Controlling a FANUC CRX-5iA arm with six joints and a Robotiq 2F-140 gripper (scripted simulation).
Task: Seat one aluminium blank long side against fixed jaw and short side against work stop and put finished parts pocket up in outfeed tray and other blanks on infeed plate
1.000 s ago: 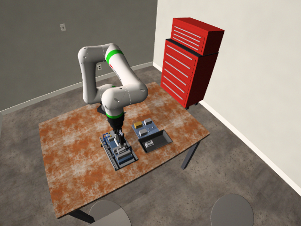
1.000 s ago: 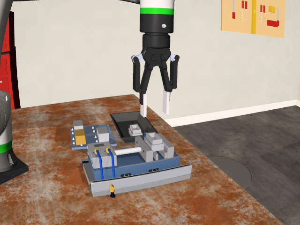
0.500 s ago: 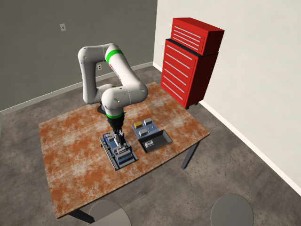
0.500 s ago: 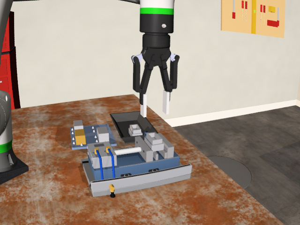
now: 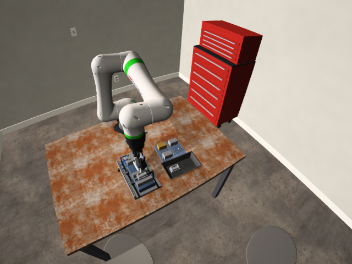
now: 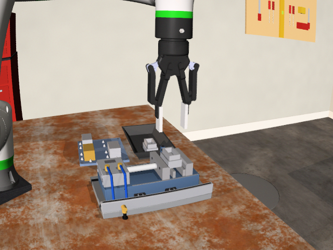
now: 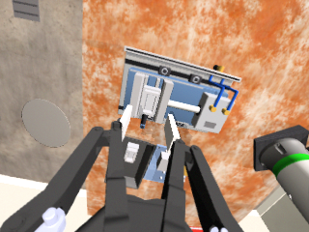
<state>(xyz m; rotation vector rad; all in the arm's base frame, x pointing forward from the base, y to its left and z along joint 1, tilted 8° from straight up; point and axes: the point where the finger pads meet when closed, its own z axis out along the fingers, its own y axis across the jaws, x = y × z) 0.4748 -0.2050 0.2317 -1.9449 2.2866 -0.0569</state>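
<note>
My gripper is now 170 mm above the vise, 70 mm past it and 10 mm to the right of it. Round my hand: brass blank 270 mm to the left, 180 mm below, 150 mm behind.
</note>
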